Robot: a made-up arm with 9 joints. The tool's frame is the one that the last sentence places.
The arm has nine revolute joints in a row. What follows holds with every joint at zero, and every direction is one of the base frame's. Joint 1 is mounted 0.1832 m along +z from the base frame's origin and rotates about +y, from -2.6 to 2.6 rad. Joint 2 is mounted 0.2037 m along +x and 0.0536 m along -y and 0.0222 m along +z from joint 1 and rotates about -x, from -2.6 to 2.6 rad. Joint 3 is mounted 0.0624 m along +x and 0.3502 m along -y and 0.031 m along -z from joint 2 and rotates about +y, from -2.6 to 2.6 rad. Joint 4 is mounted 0.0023 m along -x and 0.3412 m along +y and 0.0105 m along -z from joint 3 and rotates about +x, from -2.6 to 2.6 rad. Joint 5 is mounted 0.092 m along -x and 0.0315 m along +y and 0.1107 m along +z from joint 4 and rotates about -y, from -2.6 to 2.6 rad. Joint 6 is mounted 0.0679 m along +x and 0.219 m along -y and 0.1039 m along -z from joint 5 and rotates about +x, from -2.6 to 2.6 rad. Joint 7 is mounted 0.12 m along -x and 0.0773 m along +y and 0.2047 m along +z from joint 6 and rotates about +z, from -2.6 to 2.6 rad. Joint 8 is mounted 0.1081 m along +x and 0.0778 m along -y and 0.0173 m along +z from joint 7 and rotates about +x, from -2.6 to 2.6 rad. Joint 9 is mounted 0.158 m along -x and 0.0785 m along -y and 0.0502 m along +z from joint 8 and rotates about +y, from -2.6 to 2.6 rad. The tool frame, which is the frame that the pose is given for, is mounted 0.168 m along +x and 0.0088 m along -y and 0.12 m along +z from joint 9; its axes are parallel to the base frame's.
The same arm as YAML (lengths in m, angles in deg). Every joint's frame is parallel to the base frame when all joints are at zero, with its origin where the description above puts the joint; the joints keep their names.
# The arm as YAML. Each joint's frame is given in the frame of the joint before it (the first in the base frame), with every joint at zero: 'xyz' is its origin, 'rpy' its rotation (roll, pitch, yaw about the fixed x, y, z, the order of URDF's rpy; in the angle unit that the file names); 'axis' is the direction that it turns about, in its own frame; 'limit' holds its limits. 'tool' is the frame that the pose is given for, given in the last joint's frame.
units:
  length: m
  angle: deg
joints:
  - name: joint 1
    type: revolute
    origin:
      xyz: [0.0, 0.0, 0.1832]
      rpy: [0.0, 0.0, 0.0]
    axis: "+y"
    limit:
      lower: -148.97
      upper: 148.97
  - name: joint 2
    type: revolute
    origin:
      xyz: [0.2037, -0.0536, 0.0222]
      rpy: [0.0, 0.0, 0.0]
    axis: "-x"
    limit:
      lower: -148.97
      upper: 148.97
  - name: joint 3
    type: revolute
    origin:
      xyz: [0.0624, -0.3502, -0.031]
      rpy: [0.0, 0.0, 0.0]
    axis: "+y"
    limit:
      lower: -148.97
      upper: 148.97
  - name: joint 4
    type: revolute
    origin:
      xyz: [-0.0023, 0.3412, -0.0105]
      rpy: [0.0, 0.0, 0.0]
    axis: "+x"
    limit:
      lower: -148.97
      upper: 148.97
  - name: joint 5
    type: revolute
    origin:
      xyz: [-0.092, 0.0315, 0.1107]
      rpy: [0.0, 0.0, 0.0]
    axis: "-y"
    limit:
      lower: -148.97
      upper: 148.97
  - name: joint 6
    type: revolute
    origin:
      xyz: [0.0679, -0.219, -0.1039]
      rpy: [0.0, 0.0, 0.0]
    axis: "+x"
    limit:
      lower: -148.97
      upper: 148.97
  - name: joint 7
    type: revolute
    origin:
      xyz: [-0.12, 0.0773, 0.2047]
      rpy: [0.0, 0.0, 0.0]
    axis: "+z"
    limit:
      lower: -148.97
      upper: 148.97
  - name: joint 8
    type: revolute
    origin:
      xyz: [0.1081, -0.0778, 0.0173]
      rpy: [0.0, 0.0, 0.0]
    axis: "+x"
    limit:
      lower: -148.97
      upper: 148.97
  - name: joint 9
    type: revolute
    origin:
      xyz: [-0.158, -0.0785, 0.0502]
      rpy: [0.0, 0.0, 0.0]
    axis: "+y"
    limit:
      lower: -148.97
      upper: 148.97
tool:
  origin:
    xyz: [0.168, -0.0088, 0.12]
    rpy: [0.0, 0.0, 0.0]

